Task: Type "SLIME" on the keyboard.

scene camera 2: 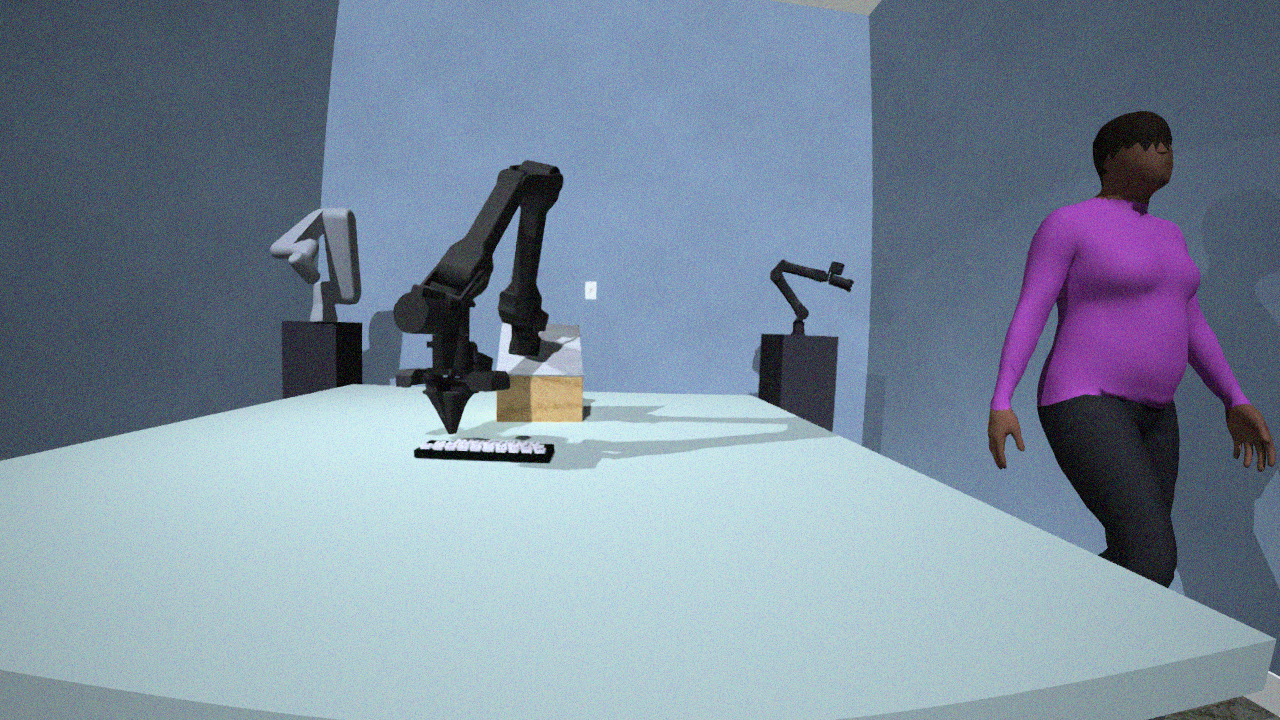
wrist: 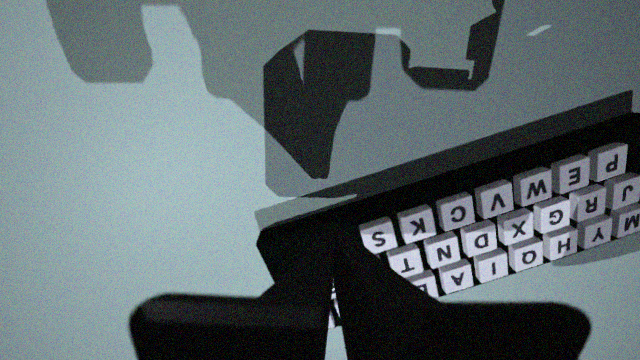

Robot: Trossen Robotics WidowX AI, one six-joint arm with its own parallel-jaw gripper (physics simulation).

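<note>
The black keyboard with white letter keys lies on the pale table. In the wrist view its letters appear upside down and its rows slant up to the right. The S key is just right of the fingers. The L key is partly covered by the right finger. The I key, the M key and the E key show farther right. My gripper is shut and empty, pointing down over the keyboard's left part. The fingers hide the keys beneath them.
A wooden box with a whitish sloped top stands behind the keyboard on the table. Two other arms stand on dark pedestals beyond the table. A person in a purple top is at the right, beside the table.
</note>
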